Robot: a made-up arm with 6 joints. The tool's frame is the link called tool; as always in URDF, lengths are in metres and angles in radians. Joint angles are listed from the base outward. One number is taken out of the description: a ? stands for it. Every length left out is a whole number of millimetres.
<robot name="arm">
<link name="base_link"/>
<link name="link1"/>
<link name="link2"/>
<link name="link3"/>
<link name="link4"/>
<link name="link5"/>
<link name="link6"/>
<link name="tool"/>
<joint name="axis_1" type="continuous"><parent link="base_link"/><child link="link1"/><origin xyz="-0.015 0.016 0.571"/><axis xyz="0 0 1"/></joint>
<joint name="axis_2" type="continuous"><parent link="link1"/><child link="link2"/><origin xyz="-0.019 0.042 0.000" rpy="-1.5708 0.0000 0.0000"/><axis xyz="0 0 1"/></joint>
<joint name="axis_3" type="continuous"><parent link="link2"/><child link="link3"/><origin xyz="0.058 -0.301 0.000"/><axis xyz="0 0 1"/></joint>
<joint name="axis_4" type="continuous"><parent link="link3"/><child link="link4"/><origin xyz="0.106 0.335 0.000" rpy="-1.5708 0.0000 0.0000"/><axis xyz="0 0 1"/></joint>
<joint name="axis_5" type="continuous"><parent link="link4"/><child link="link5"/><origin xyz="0.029 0.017 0.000" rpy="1.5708 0.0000 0.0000"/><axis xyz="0 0 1"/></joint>
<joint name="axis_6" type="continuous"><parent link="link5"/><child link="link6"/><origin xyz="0.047 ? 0.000" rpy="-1.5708 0.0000 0.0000"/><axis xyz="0 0 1"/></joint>
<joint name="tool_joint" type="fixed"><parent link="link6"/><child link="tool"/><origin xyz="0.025 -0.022 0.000" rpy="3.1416 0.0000 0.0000"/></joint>
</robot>
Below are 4 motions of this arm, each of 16 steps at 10 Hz.
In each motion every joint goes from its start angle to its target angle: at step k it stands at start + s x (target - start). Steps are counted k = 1, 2, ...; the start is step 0. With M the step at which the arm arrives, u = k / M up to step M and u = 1 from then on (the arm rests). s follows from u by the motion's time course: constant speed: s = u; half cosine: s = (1 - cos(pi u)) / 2; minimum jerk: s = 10 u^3 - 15 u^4 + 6 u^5.
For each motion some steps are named. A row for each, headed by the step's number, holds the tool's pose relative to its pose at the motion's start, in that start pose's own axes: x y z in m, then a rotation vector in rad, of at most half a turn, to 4 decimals.
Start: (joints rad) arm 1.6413 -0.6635 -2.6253 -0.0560 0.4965 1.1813
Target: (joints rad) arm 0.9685 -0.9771 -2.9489 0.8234 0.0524 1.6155
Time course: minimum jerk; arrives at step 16
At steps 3, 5, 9, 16:
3: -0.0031 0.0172 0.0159 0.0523 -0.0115 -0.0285
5: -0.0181 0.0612 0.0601 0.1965 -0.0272 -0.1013
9: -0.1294 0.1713 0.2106 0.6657 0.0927 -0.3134
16: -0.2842 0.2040 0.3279 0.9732 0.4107 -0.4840

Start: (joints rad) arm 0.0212 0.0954 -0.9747 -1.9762 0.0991 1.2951
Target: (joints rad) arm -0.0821 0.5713 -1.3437 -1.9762 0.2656 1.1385
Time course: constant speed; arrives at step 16
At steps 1, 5, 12, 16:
1: -0.0015 -0.0031 -0.0108 -0.0095 0.0116 0.0065
5: -0.0106 -0.0143 -0.0545 -0.0460 0.0589 0.0331
12: -0.0378 -0.0298 -0.1309 -0.1041 0.1458 0.0815
16: -0.0597 -0.0359 -0.1735 -0.1338 0.1976 0.1101

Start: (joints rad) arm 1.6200 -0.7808 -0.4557 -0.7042 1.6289 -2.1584
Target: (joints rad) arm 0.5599 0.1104 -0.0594 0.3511 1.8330 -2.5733
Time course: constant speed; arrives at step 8
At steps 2, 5, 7, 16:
2: 0.0066 -0.0409 -0.0714 0.1283 -0.5794 0.1094
5: 0.0509 -0.0681 -0.1534 0.0791 -1.5223 0.1437
7: 0.0864 -0.0787 -0.1765 -0.1223 -2.1478 0.0666
16: 0.1005 -0.0841 -0.1794 -0.2725 -2.4457 -0.0073

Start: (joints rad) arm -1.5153 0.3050 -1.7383 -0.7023 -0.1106 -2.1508
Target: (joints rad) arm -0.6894 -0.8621 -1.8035 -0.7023 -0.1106 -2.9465
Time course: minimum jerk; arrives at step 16
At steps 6, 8, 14, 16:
6: -0.1385 -0.1509 0.1790 -0.2849 0.2926 0.2135
8: -0.2285 -0.1962 0.3701 -0.4628 0.5756 0.3174
14: -0.3308 -0.0101 0.7575 -0.6112 1.2349 0.2849
16: -0.3316 0.0021 0.7669 -0.6097 1.2557 0.2776

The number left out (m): 0.116
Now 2 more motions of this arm.
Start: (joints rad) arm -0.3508 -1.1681 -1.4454 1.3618 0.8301 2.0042
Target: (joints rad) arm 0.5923 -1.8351 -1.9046 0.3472 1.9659 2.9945
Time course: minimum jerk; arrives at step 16
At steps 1, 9, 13, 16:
1: -0.0008 -0.0009 0.0007 -0.0034 0.0001 0.0001
9: -0.0747 -0.0854 0.3661 -0.4667 -0.1268 -0.0069
13: 0.0467 -0.0039 0.5856 -0.4031 -0.2046 -0.2250
16: 0.0739 0.0110 0.6123 -0.3879 -0.2137 -0.2787

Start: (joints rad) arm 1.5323 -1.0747 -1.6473 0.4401 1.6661 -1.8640
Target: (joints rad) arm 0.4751 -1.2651 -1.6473 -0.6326 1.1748 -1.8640
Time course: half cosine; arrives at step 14
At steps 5, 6, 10, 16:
5: 0.0118 -0.0128 -0.0100 -0.0433 0.6170 -0.1107
6: 0.0194 -0.0179 -0.0122 -0.0454 0.8493 -0.1357
10: 0.0725 -0.0485 -0.0345 0.0577 1.7726 -0.1418
16: 0.1019 -0.0702 -0.0613 0.1807 2.1677 -0.0950

